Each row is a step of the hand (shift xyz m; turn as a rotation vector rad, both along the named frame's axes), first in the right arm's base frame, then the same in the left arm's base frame.
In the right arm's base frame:
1: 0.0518 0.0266 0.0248 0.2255 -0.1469 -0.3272
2: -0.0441 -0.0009 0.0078 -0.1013 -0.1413 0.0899
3: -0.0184 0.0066 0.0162 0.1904 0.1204 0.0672
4: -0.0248 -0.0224 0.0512 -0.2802 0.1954 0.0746
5: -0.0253 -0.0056 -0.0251 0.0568 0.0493 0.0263
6: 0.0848 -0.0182 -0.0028 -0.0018 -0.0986 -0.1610
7: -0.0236 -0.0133 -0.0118 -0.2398 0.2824 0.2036
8: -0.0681 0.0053 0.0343 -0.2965 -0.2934 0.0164
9: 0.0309 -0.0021 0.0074 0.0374 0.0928 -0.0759
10: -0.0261 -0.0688 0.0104 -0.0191 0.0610 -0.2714
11: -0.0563 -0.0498 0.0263 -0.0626 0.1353 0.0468
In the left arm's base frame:
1: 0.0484 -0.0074 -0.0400 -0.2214 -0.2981 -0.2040
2: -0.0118 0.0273 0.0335 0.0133 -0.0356 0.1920
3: 0.0078 0.0187 0.0154 0.1606 -0.0131 -0.1712
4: 0.0313 0.0049 0.0523 -0.0184 0.3339 0.1021
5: -0.0340 0.0076 0.0095 0.0558 0.0074 -0.0564
6: 0.0301 -0.0664 -0.0471 -0.1609 -0.0983 -0.0089
7: -0.0227 0.0024 0.0187 0.1284 0.3951 0.0784
8: 0.0028 0.0505 0.0573 -0.1603 -0.0451 0.3828
9: 0.0193 -0.0195 -0.0162 -0.0360 0.0388 -0.1139
10: -0.0134 -0.0362 0.0635 -0.2394 0.0211 -0.1413
11: -0.0088 -0.0007 0.0791 0.0383 0.1502 -0.0194

